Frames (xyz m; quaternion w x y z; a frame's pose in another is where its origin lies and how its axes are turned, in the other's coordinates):
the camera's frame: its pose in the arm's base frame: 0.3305 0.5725 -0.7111 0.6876 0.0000 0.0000 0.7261
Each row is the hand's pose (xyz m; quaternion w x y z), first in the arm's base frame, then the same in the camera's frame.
Working: the arm's base frame: its pose in the camera's frame: -0.5537 0.3612 0.7111 0.6876 0.0000 0.0000 -0.7261

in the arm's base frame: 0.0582 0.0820 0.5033 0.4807 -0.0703 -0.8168 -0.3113
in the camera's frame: -0.4750 0.2986 1.2144 0.1045 -0.6414 -0.5106 -0.5631
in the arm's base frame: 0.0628 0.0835 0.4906 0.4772 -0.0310 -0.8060 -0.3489
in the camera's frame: -0.4737 0.2939 1.2017 0.0748 -0.6065 -0.5317 -0.5864
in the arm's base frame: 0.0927 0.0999 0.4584 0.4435 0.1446 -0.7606 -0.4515
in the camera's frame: -0.4590 0.2632 1.1695 0.0229 0.4528 0.6280 0.6325
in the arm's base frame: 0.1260 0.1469 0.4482 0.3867 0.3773 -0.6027 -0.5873
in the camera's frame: -0.4138 0.2274 1.1593 0.1605 0.1782 0.6883 0.6846
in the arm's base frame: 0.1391 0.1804 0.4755 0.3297 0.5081 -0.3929 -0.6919
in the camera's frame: -0.3811 0.2125 1.1866 0.2757 -0.0641 0.6391 0.7152
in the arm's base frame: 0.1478 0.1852 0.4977 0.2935 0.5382 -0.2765 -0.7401
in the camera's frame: -0.3768 0.2035 1.2088 0.3356 -0.1693 0.5809 0.7220
